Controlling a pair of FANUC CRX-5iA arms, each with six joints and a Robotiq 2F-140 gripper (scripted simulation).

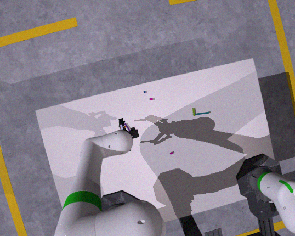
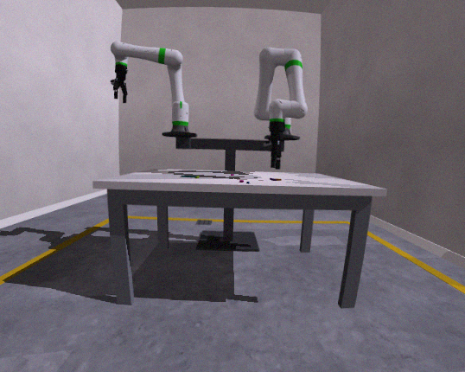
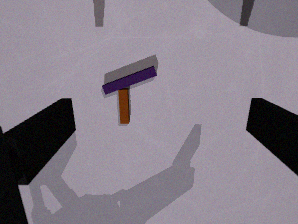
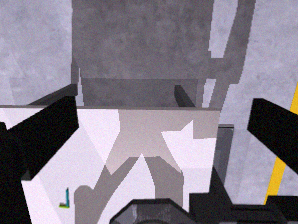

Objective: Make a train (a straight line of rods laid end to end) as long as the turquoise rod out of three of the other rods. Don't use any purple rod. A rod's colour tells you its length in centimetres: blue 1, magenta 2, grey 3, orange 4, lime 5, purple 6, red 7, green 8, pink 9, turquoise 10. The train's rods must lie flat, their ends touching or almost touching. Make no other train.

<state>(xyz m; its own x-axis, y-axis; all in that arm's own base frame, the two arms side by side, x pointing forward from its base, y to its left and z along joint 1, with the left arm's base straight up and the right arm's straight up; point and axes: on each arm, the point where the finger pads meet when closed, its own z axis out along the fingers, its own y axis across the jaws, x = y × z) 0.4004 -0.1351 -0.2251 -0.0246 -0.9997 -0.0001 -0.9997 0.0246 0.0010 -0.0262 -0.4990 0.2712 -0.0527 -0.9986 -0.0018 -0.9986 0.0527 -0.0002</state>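
Observation:
The purple rod is 7 cm below my left hand, 3 cm ahead of it and 2 cm to the right of it. From my left hand the other things lie so: lime rod: 48 cm to the right, 7 cm below, 3 cm ahead; then orange rod: 7 cm below, 4 cm ahead, 1 cm to the left; then blue rod: 23 cm ahead, 18 cm to the right, 7 cm below.

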